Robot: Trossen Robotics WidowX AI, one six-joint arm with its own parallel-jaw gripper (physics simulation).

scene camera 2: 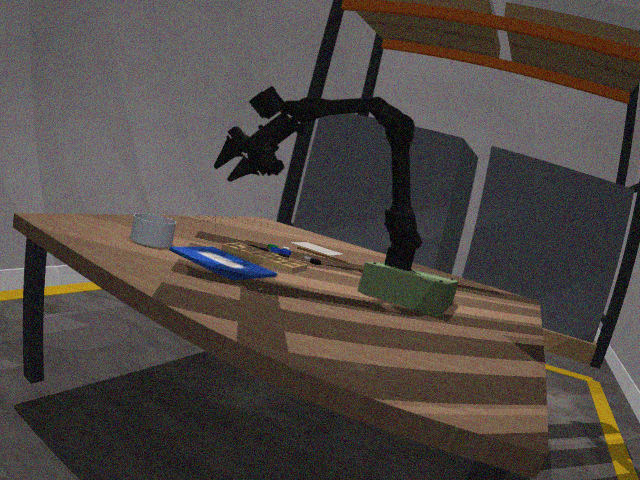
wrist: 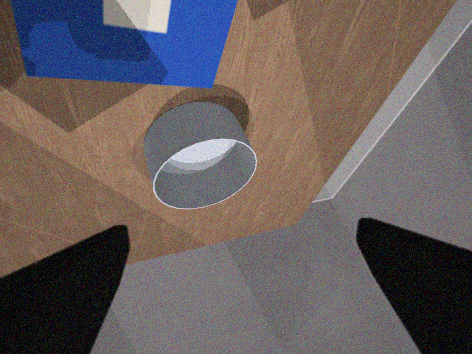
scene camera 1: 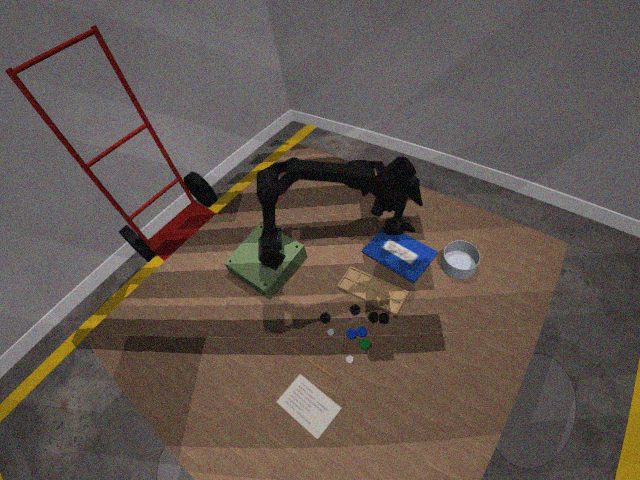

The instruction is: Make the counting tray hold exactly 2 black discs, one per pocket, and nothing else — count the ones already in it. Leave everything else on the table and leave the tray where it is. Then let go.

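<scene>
The counting tray (scene camera 1: 355,277) (scene camera 2: 295,267), a pale wooden tray with pockets, lies mid-table beside a blue panel. Part of it is in shadow, and I cannot tell whether its pockets hold discs. Several black discs lie outside it on the table: one at the left (scene camera 1: 325,317), one near the tray's edge (scene camera 1: 354,309), and a close pair, a left one (scene camera 1: 373,317) and a right one (scene camera 1: 384,317). My gripper (scene camera 1: 416,217) (scene camera 2: 222,174) (wrist: 245,232) is open and empty, high above the table on the blue panel's side. The tray does not show in the wrist view.
The blue panel (scene camera 1: 377,254) (scene camera 2: 193,256) (wrist: 192,60) has a pale label. A grey round bowl (scene camera 1: 460,259) (scene camera 2: 153,230) (wrist: 200,175) stands beside it. Blue discs (scene camera 1: 351,333) (scene camera 1: 361,331), a green disc (scene camera 1: 364,344), white discs (scene camera 1: 330,332) (scene camera 1: 349,359), a thin stick (scene camera 1: 316,362) and a paper sheet (scene camera 1: 309,406) lie farther off.
</scene>
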